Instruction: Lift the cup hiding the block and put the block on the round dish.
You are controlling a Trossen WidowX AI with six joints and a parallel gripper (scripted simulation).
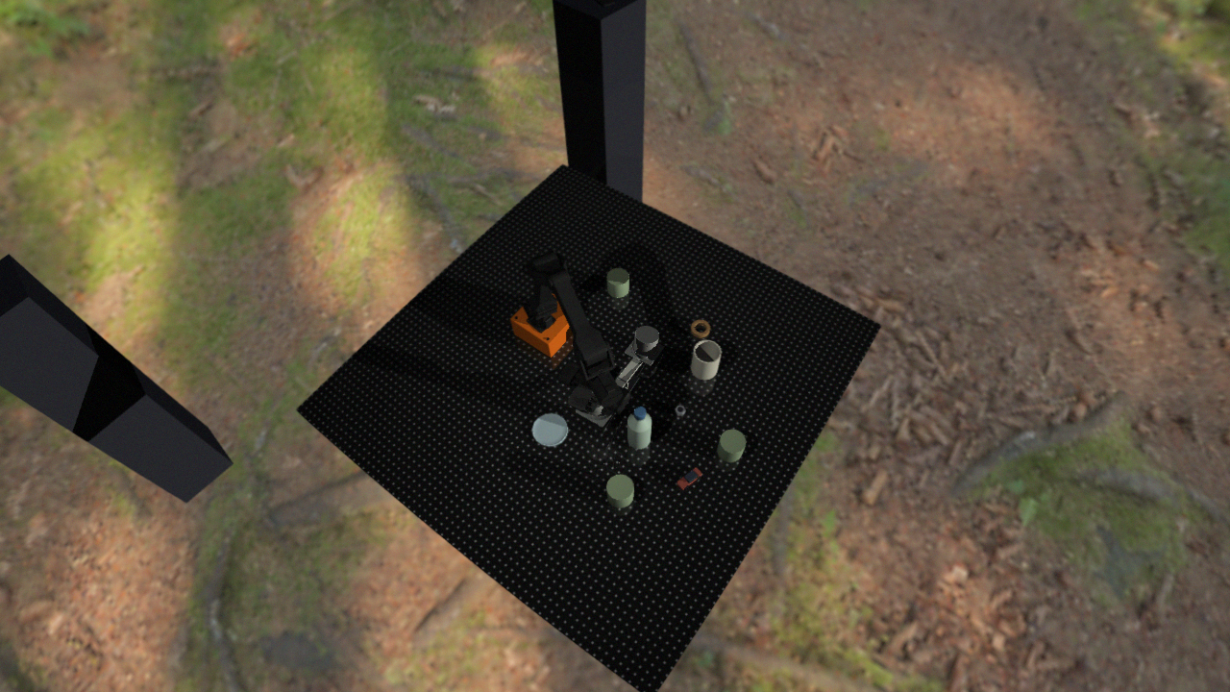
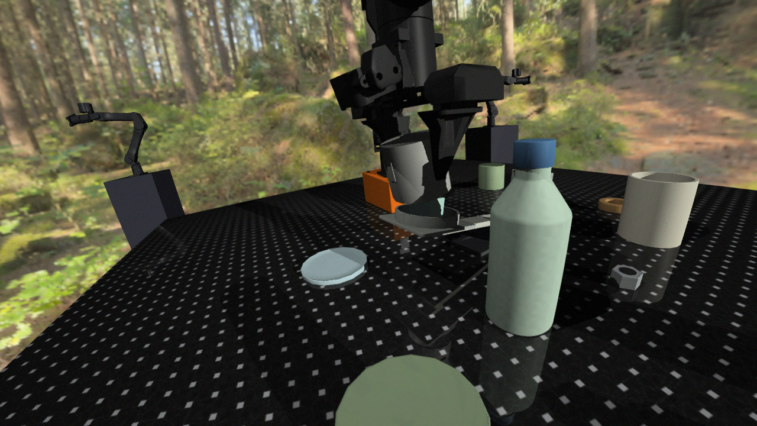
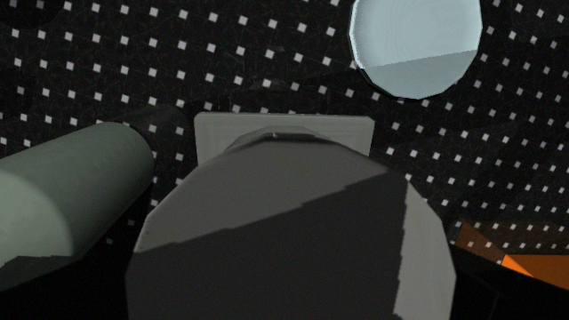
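The pale green block is 40 mm below my gripper tip and 10 mm to the left of it. Also, from my gripper tip: round pale blue dish 130 mm below, 100 mm to the right, 80 mm behind; then red thing 300 mm ahead, 120 mm below, 40 mm to the left; then metal nut 180 mm to the left, 150 mm ahead, 120 mm below.
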